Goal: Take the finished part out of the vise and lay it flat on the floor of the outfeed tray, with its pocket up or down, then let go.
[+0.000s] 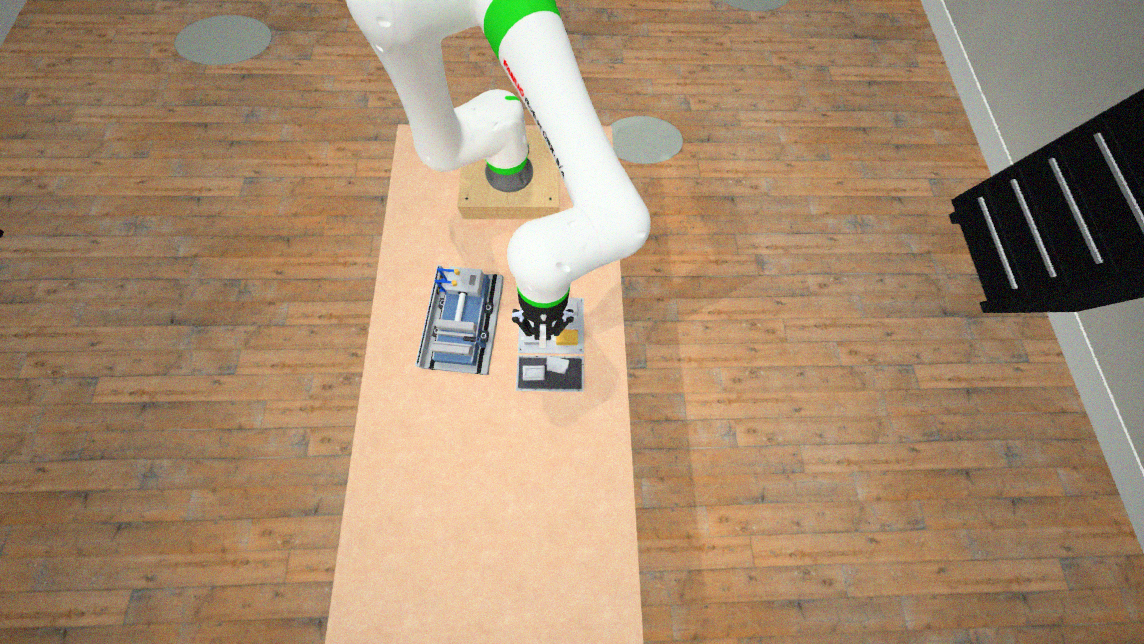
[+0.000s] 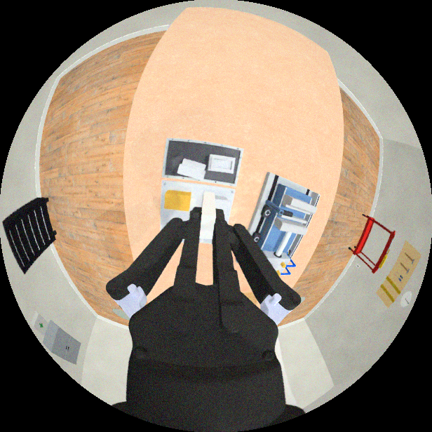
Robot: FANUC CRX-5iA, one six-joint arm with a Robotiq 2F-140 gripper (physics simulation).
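Places are measured from the arm's base along level axes (x down, y left, z ahead), in millimetres.
Where they show: gripper, fingertip midpoint: (image 1: 542,342); arm's base at its link origin: (image 1: 509,172).
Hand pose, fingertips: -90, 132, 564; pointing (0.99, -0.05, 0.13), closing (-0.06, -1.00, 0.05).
Each offset is from my fingertips to the top centre of the thing, as dx, dy, dz. "pt": to the spot under its first point. Level surfaces: height alone.
My gripper (image 1: 542,342) (image 2: 208,200) is shut with nothing between its light fingertips, above the light plate. The outfeed tray @(pt +147, +86, +83) (image 1: 574,383) (image 2: 192,149) has a dark floor and a pale rim. In it lies a white part @(+113, -29, +58) (image 1: 533,372) (image 2: 222,163), flat, with a rectangular pocket outline on top. Beside it is a second white part @(+109, +36, +36) (image 1: 557,365) (image 2: 191,169), turned at an angle; whether it lies fully flat is hard to tell. The vise @(+55, -241, -92) (image 1: 473,310) (image 2: 272,235) is blue and grey; no part shows between its jaws.
The light plate @(pt +146, +94, -133) (image 1: 578,310) (image 2: 171,217) adjoins the tray and bears a yellow block @(+110, +62, -45) (image 1: 566,337) (image 2: 177,200). The vise stands across from the tray on the table @(dx +154) (image 1: 496,496) (image 2: 235,90). Blue hoses @(pt +44, -284, -175) (image 1: 441,280) (image 2: 289,270) show at the vise's end nearest the robot's base.
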